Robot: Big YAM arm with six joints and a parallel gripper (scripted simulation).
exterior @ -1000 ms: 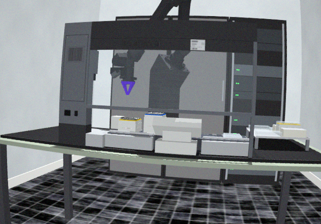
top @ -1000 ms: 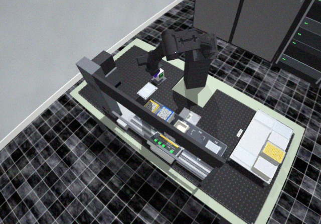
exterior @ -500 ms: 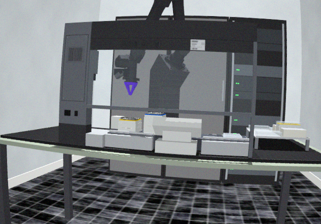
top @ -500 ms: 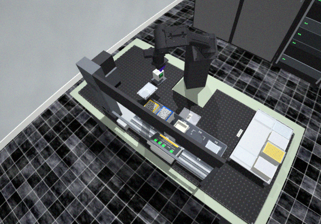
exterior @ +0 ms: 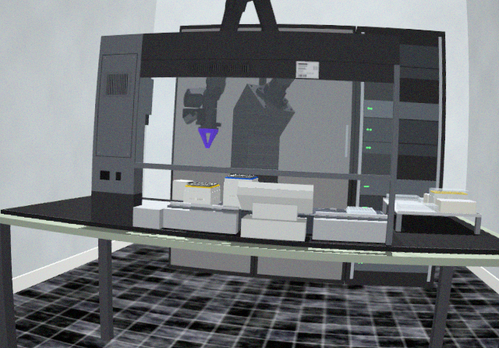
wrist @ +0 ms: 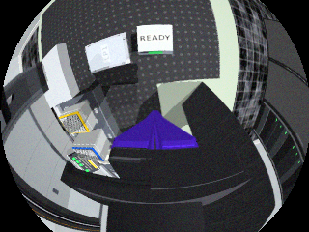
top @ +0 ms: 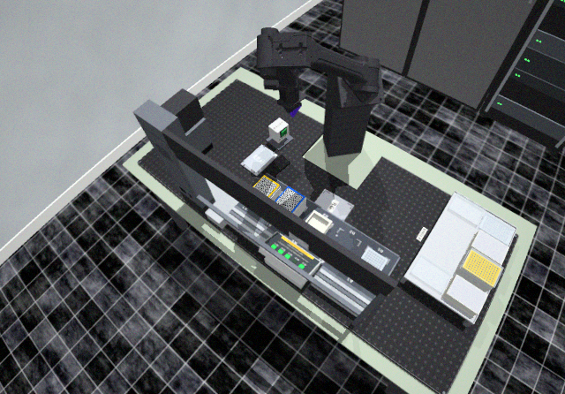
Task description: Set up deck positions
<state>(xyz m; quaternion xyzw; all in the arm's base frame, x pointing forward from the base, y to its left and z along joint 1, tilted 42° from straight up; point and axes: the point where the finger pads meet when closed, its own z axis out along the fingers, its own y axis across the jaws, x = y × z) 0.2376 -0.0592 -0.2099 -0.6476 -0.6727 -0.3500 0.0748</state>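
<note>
Right now my hand is 1 cm short of the ready button box, 7 cm to the left of it and 18 cm above it. From my hand the other things lie so: blue-rimmed tip rack: 22 cm ahead, 29 cm to the left, 12 cm below; then clear plate lid: 16 cm ahead, 5 cm to the right, 23 cm below; then yellow-rimmed tip rack: 26 cm ahead, 17 cm to the left, 14 cm below.
</note>
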